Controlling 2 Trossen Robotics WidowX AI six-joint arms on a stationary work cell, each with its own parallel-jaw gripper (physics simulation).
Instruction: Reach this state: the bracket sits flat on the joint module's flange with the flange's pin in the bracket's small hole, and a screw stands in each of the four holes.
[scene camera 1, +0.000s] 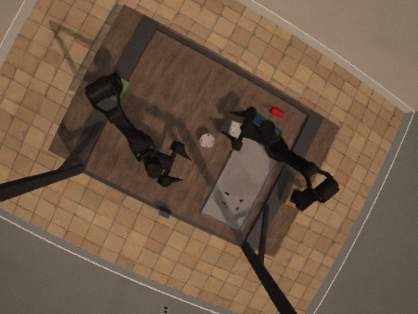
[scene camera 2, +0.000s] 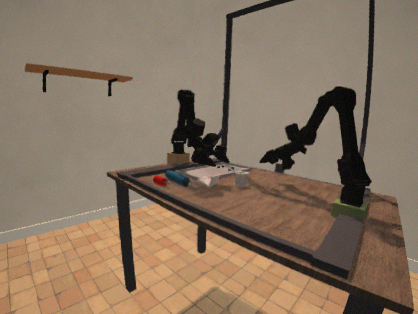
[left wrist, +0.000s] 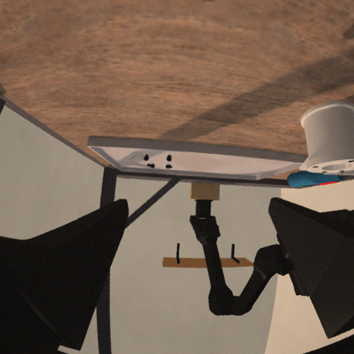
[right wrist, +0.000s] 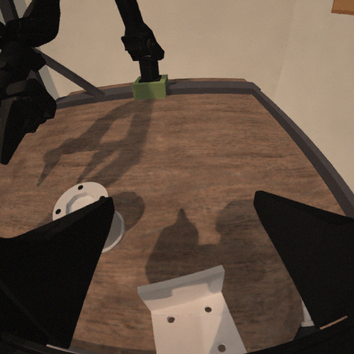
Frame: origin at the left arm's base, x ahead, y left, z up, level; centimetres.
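Seen in the pictures: left gripper, fingertip midpoint: (scene camera 1: 186, 170) (scene camera 2: 263, 160); right gripper, fingertip midpoint: (scene camera 1: 226, 121) (scene camera 2: 222, 164); left arm's base, link origin: (scene camera 2: 351, 202); right arm's base, link origin: (scene camera 1: 297, 197) (scene camera 2: 178, 153).
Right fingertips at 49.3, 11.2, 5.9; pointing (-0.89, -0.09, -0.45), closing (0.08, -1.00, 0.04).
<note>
Pixels of each thing's top centre, then the offset from my right fingertips to it, as dx, dy, dz. "*": a spot on its surface instead.
- white joint module, top centre: (scene camera 1: 207, 140) (scene camera 2: 241, 171) -2.4, -10.8, -4.3
- grey tray, top centre: (scene camera 1: 241, 184) (scene camera 2: 216, 168) +22.5, -20.2, -9.0
- blue-handled tool, surface spot: (scene camera 2: 177, 178) (scene camera 1: 263, 116) * +14.9, +12.5, -7.7
- red-handled tool, top centre: (scene camera 2: 162, 177) (scene camera 1: 274, 109) +17.8, +18.2, -7.3
The white L-shaped bracket (scene camera 1: 235, 129) (scene camera 2: 207, 181) (right wrist: 192, 322) is apart from the joint module, below the right gripper; in the right wrist view one wall stands up, and part is cut off by the lower edge. The white joint module (scene camera 1: 207, 141) (scene camera 2: 241, 179) (left wrist: 330, 137) (right wrist: 95, 189) stands upright on the table, flange up, with holes showing. Several black screws (scene camera 1: 227, 193) (left wrist: 169, 158) are in the grey tray (scene camera 1: 250, 165) (left wrist: 220, 163). My right gripper (scene camera 1: 228, 123) (right wrist: 185, 201) is open and empty. My left gripper (scene camera 1: 185, 170) is open and empty, left of the module in scene camera 1.
A blue-handled tool (scene camera 1: 259, 118) (scene camera 2: 177, 178) (left wrist: 310, 179) and a red-handled tool (scene camera 1: 276, 112) (scene camera 2: 160, 180) lie near the right arm, beyond the bracket. Dark raised rails (scene camera 1: 200, 49) edge the table. Frame posts (scene camera 1: 270, 280) stand by the table.
</note>
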